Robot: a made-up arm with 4 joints.
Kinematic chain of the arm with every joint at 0, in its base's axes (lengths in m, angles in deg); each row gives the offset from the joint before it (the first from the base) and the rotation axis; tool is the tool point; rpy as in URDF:
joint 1: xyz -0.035 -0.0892 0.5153 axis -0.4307 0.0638 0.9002
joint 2: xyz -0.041 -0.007 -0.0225 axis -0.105 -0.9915 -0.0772
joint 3: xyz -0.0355 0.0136 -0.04 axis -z
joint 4: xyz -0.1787 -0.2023 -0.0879 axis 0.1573 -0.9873 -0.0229
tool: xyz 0.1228 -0.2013 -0.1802 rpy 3 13.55 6.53
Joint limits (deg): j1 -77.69..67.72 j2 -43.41..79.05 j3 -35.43..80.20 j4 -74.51..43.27
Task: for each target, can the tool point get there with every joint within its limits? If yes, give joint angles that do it. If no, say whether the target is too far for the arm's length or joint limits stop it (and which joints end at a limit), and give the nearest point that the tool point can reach.
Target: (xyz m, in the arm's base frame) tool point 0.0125 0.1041 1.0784
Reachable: no: joint limits stop it (at a limit: joint 1, joint 2, joint 3, joint 4) | nearest point -0.1523 0.4390 0.8825 | short by 0.421 m
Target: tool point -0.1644 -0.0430 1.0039
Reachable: no: joint limits stop it (at a limit: joint 1, joint 2, joint 3, joint 4) | nearest point -0.1866 -0.4790 0.7953 | short by 0.484 m
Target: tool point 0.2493 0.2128 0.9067
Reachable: no: joint limits stop it (at a limit: joint 1, joint 2, joint 3, joint 4) | nearest point 0.2778 -0.0138 0.7339 | short by 0.286 m
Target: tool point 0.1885 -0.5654 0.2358
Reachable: yes | joints 33.36 47.14 -0.21 -46.08
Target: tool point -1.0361 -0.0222 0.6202
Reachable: no: too far | nearest point -0.6917 -0.0456 0.5748 | short by 0.348 m
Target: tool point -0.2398 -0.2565 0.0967
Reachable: yes | joints -33.43 43.10 34.21 29.47
